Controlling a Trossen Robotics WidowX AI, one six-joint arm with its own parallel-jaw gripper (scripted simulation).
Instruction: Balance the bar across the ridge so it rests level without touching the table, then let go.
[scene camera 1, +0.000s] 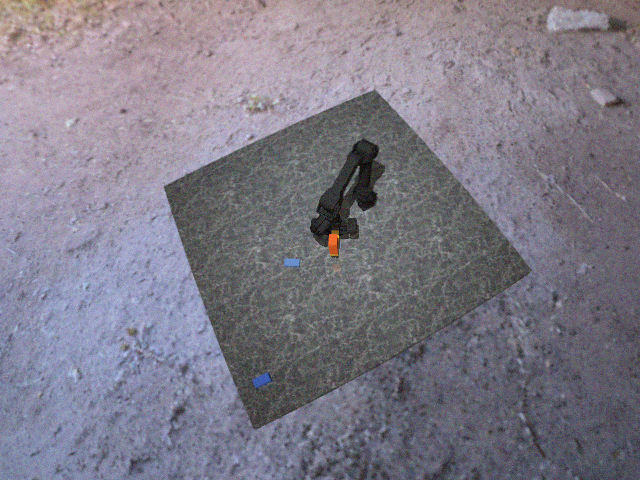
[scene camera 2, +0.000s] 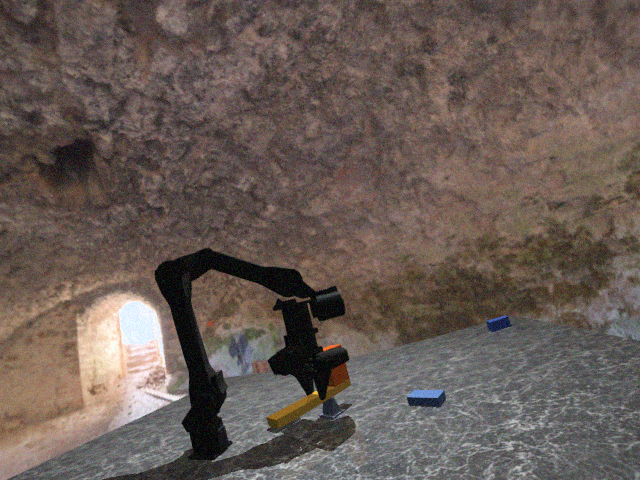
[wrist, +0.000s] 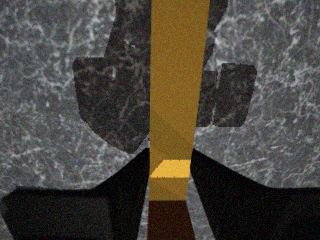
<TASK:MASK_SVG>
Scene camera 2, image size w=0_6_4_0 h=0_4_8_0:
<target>gripper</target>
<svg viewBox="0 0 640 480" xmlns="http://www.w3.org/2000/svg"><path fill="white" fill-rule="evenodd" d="M286 330L287 335L283 336L285 348L275 353L267 362L274 375L287 376L291 374L295 376L307 396L314 393L314 381L317 393L323 401L326 399L331 369L349 361L347 350L343 347L323 351L322 346L318 347L315 337L318 328L313 328L312 324L302 328Z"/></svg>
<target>yellow bar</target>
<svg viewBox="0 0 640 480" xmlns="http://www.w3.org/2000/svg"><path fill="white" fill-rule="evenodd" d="M346 362L331 369L326 399L322 401L316 390L314 393L303 397L303 399L267 416L266 419L269 426L280 429L331 397L334 397L347 387L350 387L351 382ZM341 345L331 345L324 348L323 351L319 353L327 349L341 348Z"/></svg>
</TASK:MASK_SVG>
